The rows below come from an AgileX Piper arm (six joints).
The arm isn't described. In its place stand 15 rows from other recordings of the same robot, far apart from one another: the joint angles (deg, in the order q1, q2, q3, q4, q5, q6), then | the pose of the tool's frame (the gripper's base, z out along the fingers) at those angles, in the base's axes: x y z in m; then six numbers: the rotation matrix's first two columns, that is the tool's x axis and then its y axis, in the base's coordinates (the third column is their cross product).
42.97, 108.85, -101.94, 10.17, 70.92, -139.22 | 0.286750 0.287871 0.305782 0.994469 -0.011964 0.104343 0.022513 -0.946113 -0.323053
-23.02, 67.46, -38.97, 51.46, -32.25, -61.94 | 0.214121 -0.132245 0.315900 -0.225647 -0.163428 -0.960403 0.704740 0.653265 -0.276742
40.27, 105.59, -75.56, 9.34, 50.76, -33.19 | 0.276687 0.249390 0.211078 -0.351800 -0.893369 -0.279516 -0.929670 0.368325 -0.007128
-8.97, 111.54, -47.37, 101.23, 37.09, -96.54 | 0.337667 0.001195 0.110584 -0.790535 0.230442 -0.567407 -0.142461 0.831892 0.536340
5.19, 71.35, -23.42, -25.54, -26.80, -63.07 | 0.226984 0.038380 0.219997 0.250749 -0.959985 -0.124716 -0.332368 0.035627 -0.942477
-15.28, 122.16, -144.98, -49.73, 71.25, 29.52 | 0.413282 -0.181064 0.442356 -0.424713 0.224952 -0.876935 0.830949 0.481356 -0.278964
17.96, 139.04, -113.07, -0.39, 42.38, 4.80 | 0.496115 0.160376 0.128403 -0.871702 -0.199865 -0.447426 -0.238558 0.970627 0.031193
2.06, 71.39, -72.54, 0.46, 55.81, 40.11 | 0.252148 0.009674 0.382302 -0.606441 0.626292 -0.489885 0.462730 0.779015 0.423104
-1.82, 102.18, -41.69, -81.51, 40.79, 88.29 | 0.287279 -0.067956 0.134970 -0.824067 0.151474 -0.545866 0.461362 0.738604 -0.491537
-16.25, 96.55, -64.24, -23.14, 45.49, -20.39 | 0.312329 -0.117599 0.221334 -0.937974 -0.329291 -0.108499 -0.258817 0.873259 -0.412834
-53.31, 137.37, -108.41, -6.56, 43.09, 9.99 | 0.297611 -0.411308 0.120666 -0.473221 0.786031 -0.397766 0.864100 0.502035 -0.035938
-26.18, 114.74, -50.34, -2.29, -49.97, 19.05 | 0.350798 -0.169360 0.143728 -0.015564 0.343996 -0.938842 0.439102 0.845920 0.302670
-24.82, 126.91, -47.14, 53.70, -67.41, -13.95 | 0.284453 -0.206160 0.068772 -0.083633 0.212466 -0.973583 0.962543 0.270088 -0.023743
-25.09, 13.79, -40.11, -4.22, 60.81, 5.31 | 0.012763 -0.012431 0.332312 -0.417389 0.257882 -0.871368 0.498296 0.866823 0.017851
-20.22, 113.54, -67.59, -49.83, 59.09, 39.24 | 0.311818 -0.178429 0.150052 -0.890122 0.438716 -0.123336 0.408042 0.646728 -0.644395
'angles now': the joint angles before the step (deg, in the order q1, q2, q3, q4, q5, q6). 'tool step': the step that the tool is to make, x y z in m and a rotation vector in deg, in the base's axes. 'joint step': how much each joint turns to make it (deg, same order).
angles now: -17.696 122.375 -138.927 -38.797 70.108 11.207
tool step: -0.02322 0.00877 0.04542 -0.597 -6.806 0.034
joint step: 0.000 -3.222 -4.791 1.487 1.441 -0.365
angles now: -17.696 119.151 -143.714 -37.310 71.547 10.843
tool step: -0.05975 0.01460 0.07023 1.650 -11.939 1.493
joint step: -1.807 -8.929 -2.690 6.313 0.914 -0.114
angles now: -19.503 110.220 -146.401 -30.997 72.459 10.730
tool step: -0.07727 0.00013 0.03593 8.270 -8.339 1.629
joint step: -8.592 -12.940 8.351 14.945 0.295 0.020
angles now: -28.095 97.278 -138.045 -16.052 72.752 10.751
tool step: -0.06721 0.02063 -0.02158 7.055 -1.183 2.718
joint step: -7.633 -18.972 27.346 12.701 -6.086 -2.498
